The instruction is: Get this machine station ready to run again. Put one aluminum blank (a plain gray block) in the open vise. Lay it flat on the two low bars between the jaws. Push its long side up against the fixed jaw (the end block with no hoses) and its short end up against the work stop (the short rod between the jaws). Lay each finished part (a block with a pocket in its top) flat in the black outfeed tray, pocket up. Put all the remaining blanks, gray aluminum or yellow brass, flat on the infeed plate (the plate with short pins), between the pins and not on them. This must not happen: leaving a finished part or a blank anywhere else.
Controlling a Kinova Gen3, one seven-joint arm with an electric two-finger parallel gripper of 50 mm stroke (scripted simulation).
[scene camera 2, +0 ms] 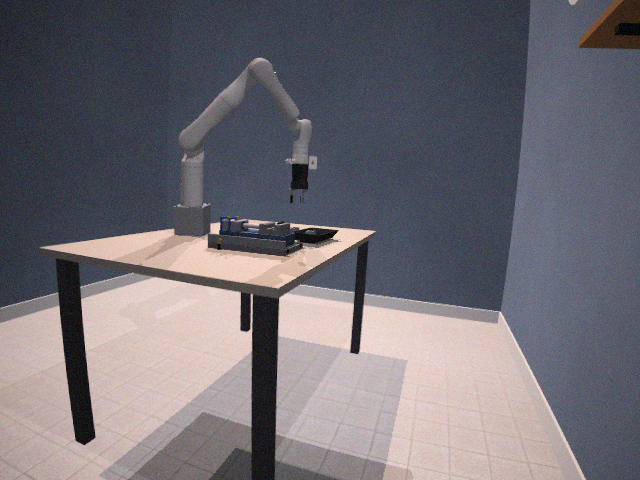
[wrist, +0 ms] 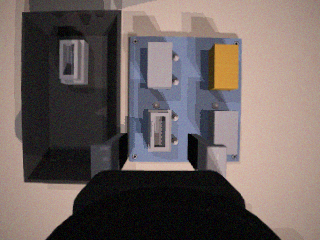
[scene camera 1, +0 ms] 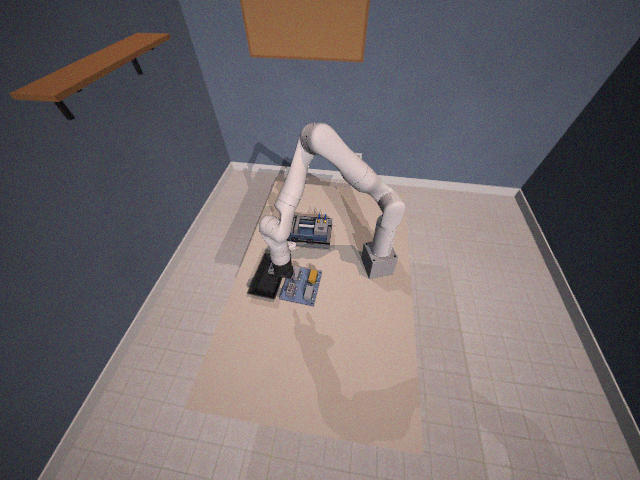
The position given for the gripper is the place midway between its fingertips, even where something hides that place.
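Note:
The gripper point(wrist: 157, 146) appears in the wrist view, and so does a yellow brass blank point(wrist: 223, 58). The same view shows a gray blank point(wrist: 159, 68) as well as another gray blank point(wrist: 222, 125).

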